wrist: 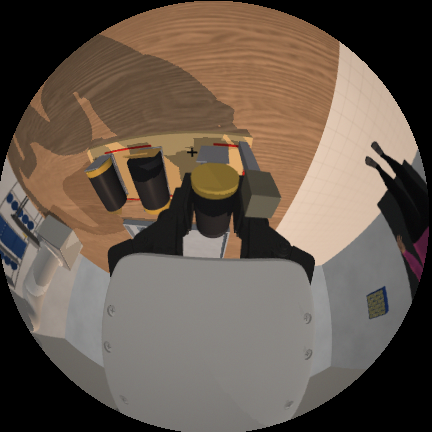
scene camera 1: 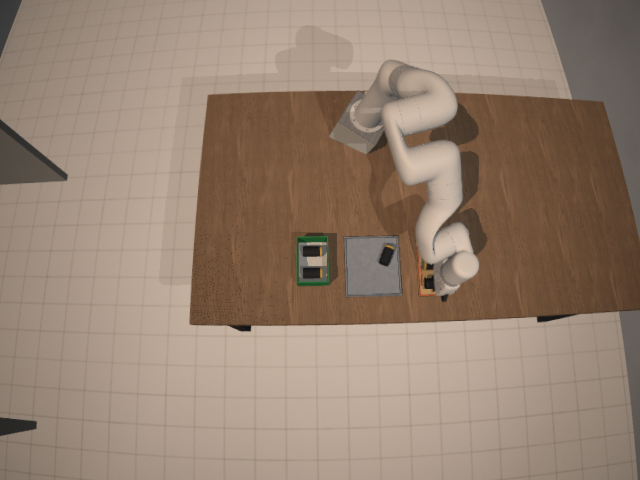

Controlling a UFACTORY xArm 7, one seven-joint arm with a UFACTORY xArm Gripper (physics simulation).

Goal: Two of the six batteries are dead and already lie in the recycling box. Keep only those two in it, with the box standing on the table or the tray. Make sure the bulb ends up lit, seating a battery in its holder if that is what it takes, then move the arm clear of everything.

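Frame: origin at the arm's base, x ahead, y left, z up, level; centimetres.
Where they show: gripper, between the fingertips: (wrist: 214, 186) (scene camera 1: 436, 284); arm's base, origin of its link: (wrist: 51, 252) (scene camera 1: 366, 116).
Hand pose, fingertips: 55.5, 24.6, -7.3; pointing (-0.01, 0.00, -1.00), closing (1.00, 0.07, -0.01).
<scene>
Things, the pixels of their centre, and the offset from my fingertips, as dx, dy, dz. "spot": a spot on its surface instead.
- green recycling box, middle of its body: (scene camera 1: 312, 261) -5.5, -40.3, -1.1
- grey tray, middle of its body: (wrist: 178, 248) (scene camera 1: 372, 266) -5.7, -20.6, -3.5
- holder board, a spot on its surface: (wrist: 175, 141) spot: -4.1, +2.8, -3.1
- gold-ended battery, middle of its body: (wrist: 213, 203) (scene camera 1: 434, 283) +0.1, -0.9, +1.2
- grey holder part, a spot on its surface: (wrist: 213, 154) spot: -0.4, +2.6, -1.1
- grey-olive block, a spot on its surface: (wrist: 261, 194) spot: +1.9, +3.9, +5.1
The green recycling box (scene camera 1: 297, 261) stands on the table, left of the tray. Two dark batteries, one (scene camera 1: 311, 251) above the other (scene camera 1: 311, 272) in scene camera 1, lie inside it. Another battery (scene camera 1: 386, 254) lies slanted on the grey tray (scene camera 1: 362, 273). Two batteries (wrist: 107, 186) (wrist: 149, 184) lie side by side on the holder board (wrist: 175, 141) (scene camera 1: 421, 292). My gripper (wrist: 214, 186) is shut on a gold-ended battery (wrist: 215, 181), in front of a grey holder part (wrist: 213, 154) with no battery seen in it. Whether the battery touches the holder is unclear. I cannot make out the bulb or its state.
A grey-olive block (wrist: 261, 194) stands close beside the right finger. In scene camera 1 the arm (scene camera 1: 439, 201) hangs over the board and hides much of it. The tray lies between the board and the green box. The table's front edge runs close by.
</scene>
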